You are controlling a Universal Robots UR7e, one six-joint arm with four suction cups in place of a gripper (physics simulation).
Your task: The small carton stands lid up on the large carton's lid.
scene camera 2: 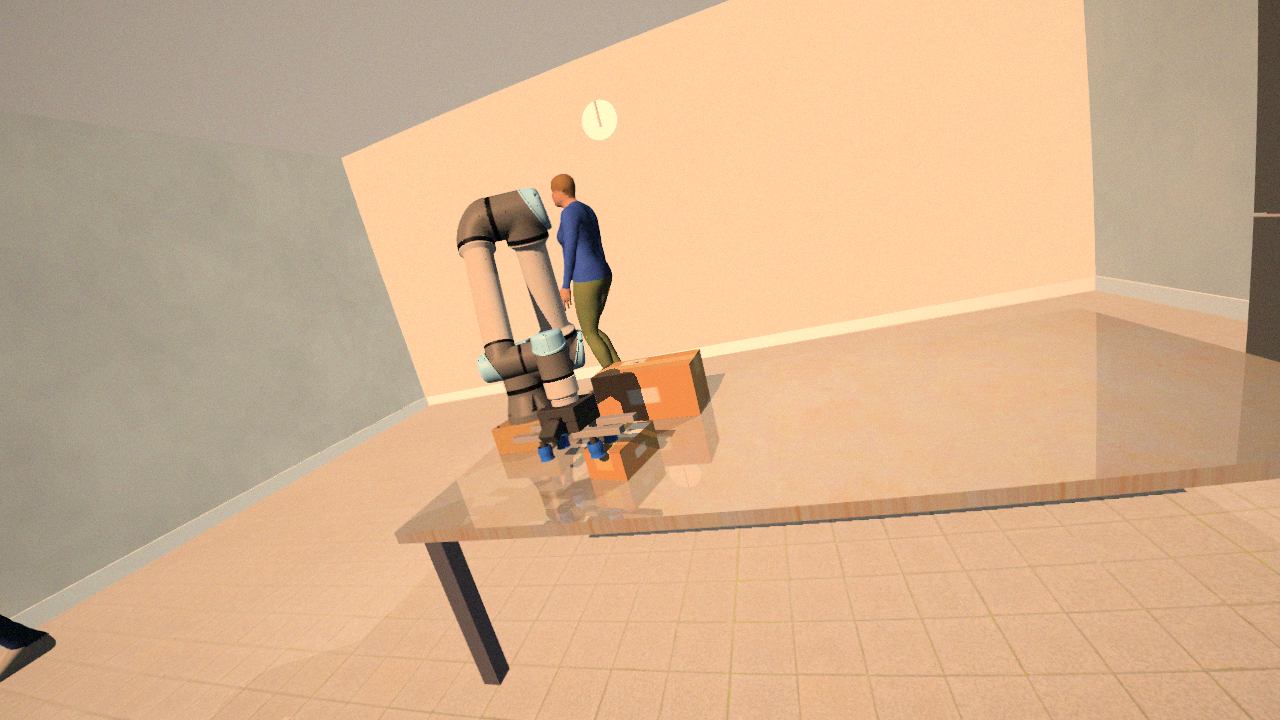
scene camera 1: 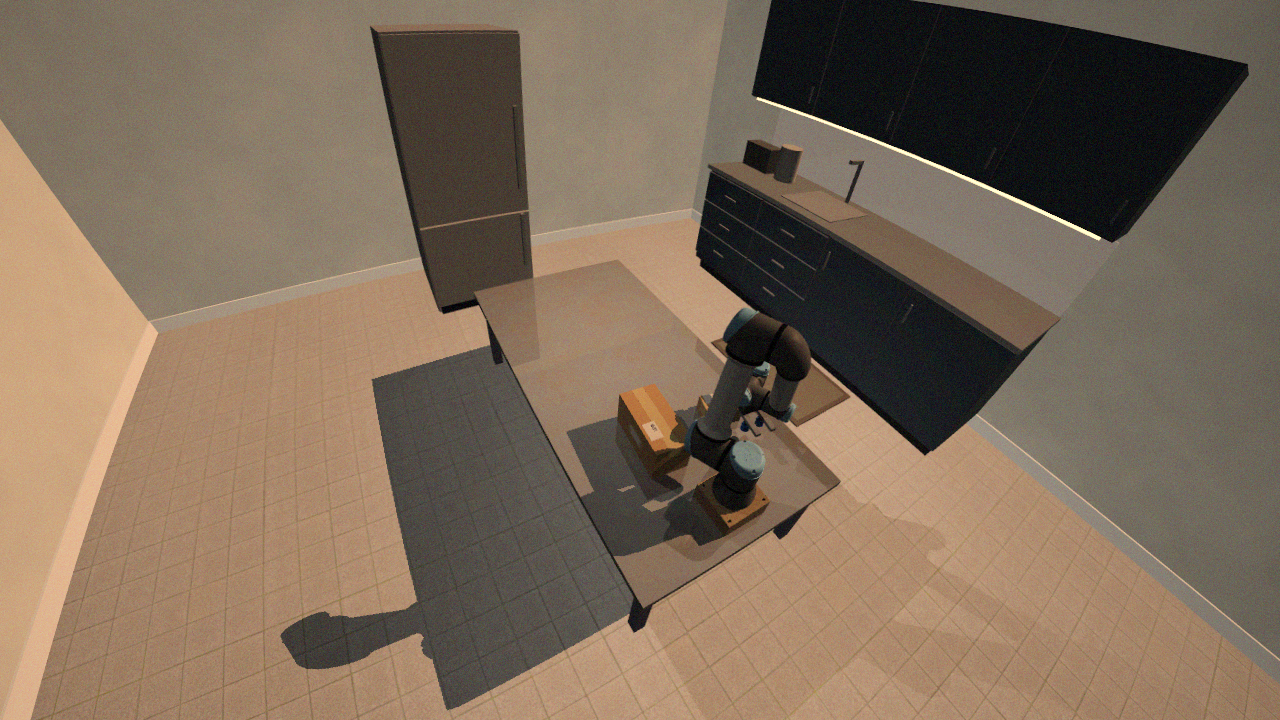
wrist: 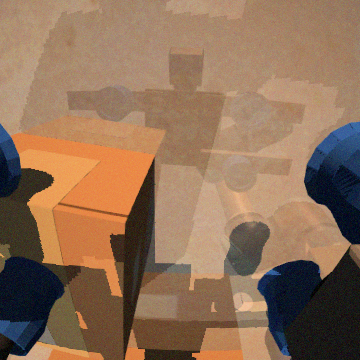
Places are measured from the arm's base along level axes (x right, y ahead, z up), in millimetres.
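Pixels of known places: hand at its tool point: (scene camera 2: 580, 450) (wrist: 160, 232); arm's base at its link origin: (scene camera 2: 533, 415) (scene camera 1: 733, 489).
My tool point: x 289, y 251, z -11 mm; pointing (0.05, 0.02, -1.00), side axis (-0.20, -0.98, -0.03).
Observation:
Ahead of a thing's pixels: the offset from my tool point to its top centre. Level surfaces: height alone.
The small orange carton {dx -46, dy +87, dz +7 mm} (scene camera 2: 622, 460) (wrist: 107, 182) stands on the glossy table {dz -69 mm} (scene camera 1: 582, 322) (scene camera 2: 895, 429) (wrist: 250, 43), with a lighter tape strip across its top face. My suction tool (scene camera 1: 759, 419) (scene camera 2: 582, 439) (wrist: 171, 228) sits low right over it. In the wrist view the two left blue cups lie on the carton's top, and the two right cups hang over bare table. The large carton {dx -379, dy +111, dz +85 mm} (scene camera 1: 649, 416) (scene camera 2: 666, 385) stands on the table just behind and beside the small one. The arm hides the small carton in the first scene view.
The arm's base block (scene camera 1: 733, 510) (scene camera 2: 515, 436) sits at the table's near end, close to both cartons. A person (scene camera 2: 582, 250) walks by the far wall. A fridge (scene camera 1: 456, 160) and a dark kitchen counter (scene camera 1: 895, 259) stand beyond the table.

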